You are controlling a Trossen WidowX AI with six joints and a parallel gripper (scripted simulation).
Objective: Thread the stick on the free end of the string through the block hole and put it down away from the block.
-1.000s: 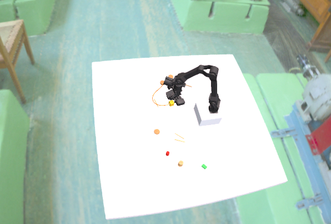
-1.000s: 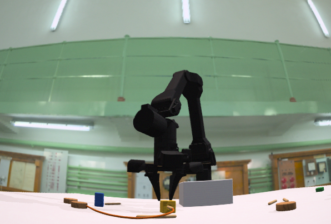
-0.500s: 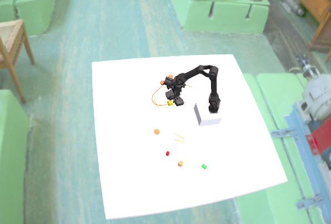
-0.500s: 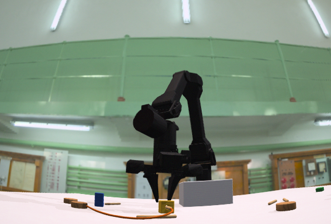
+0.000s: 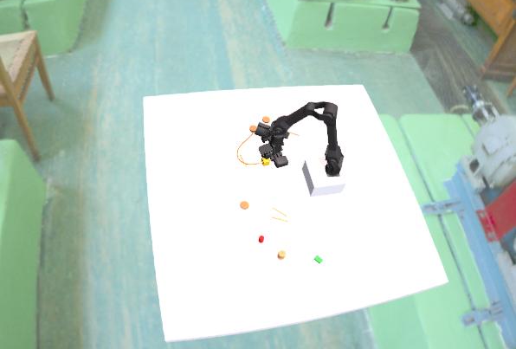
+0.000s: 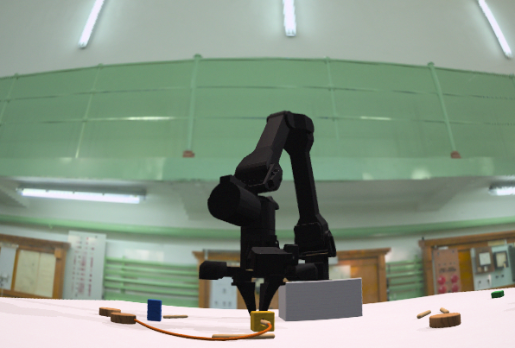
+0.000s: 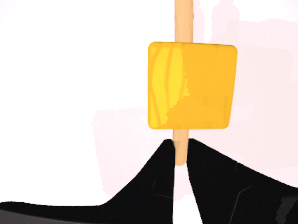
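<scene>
Now: gripper tip 3 cm short of the yellow wooden block, 1 cm to the right of it and 1 cm below it. Also, from my gripper tip: blue block: 18 cm to the right, 2 cm behind, 1 cm above; red piece: 42 cm to the left, 9 cm ahead, 1 cm above; wooden cylinder: 50 cm to the left, 1 cm ahead, 1 cm above.
</scene>
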